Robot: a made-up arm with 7 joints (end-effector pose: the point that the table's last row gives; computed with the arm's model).
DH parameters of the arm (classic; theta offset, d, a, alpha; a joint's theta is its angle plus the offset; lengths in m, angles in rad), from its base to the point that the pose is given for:
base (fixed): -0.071 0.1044 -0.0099 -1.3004
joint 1: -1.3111 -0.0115 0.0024 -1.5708
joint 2: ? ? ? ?
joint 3: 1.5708 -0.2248 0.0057 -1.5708
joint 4: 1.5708 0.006 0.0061 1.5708
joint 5: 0 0.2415 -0.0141 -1.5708
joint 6: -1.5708 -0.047 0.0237 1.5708
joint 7: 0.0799 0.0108 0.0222 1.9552
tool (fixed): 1.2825 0.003 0 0
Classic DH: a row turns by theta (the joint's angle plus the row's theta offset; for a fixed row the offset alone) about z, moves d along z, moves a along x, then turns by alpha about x.
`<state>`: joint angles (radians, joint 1 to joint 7).
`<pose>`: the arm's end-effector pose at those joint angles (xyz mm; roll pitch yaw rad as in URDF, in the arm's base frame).
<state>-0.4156 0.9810 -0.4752 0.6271 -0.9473 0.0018 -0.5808</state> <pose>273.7 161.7 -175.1 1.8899 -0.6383 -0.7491</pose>
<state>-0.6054 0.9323 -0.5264 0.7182 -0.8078 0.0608 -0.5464</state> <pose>316.2 143.8 -162.9 2.0087 -0.5641 -0.8570</pose>
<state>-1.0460 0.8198 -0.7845 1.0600 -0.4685 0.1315 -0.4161</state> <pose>395.2 124.5 -139.8 2.3306 -0.1816 -0.9985</pose>
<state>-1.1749 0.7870 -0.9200 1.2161 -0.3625 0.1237 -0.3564</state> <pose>410.6 136.3 -131.8 2.4641 0.0092 -0.9940</pose>
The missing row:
joint 2: 1.2915 -0.0152 0.015 1.5708
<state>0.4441 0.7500 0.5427 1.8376 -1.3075 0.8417 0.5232</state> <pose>-325.6 275.6 -164.8 2.8577 0.3319 2.2445</pose>
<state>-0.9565 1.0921 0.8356 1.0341 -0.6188 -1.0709 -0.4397</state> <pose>229.1 357.9 144.0 -1.4124 -0.5573 -2.0737</pose>
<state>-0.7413 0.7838 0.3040 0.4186 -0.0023 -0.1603 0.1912</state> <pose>353.9 168.7 43.3 -2.5944 -0.7842 -1.2448</pose>
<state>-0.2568 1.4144 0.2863 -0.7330 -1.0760 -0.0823 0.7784</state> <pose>154.4 -3.1 153.6 -2.2548 -1.0218 -2.1272</pose>
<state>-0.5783 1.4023 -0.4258 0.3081 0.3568 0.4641 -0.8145</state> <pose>295.2 242.5 -51.8 2.3965 0.7577 -1.1124</pose>
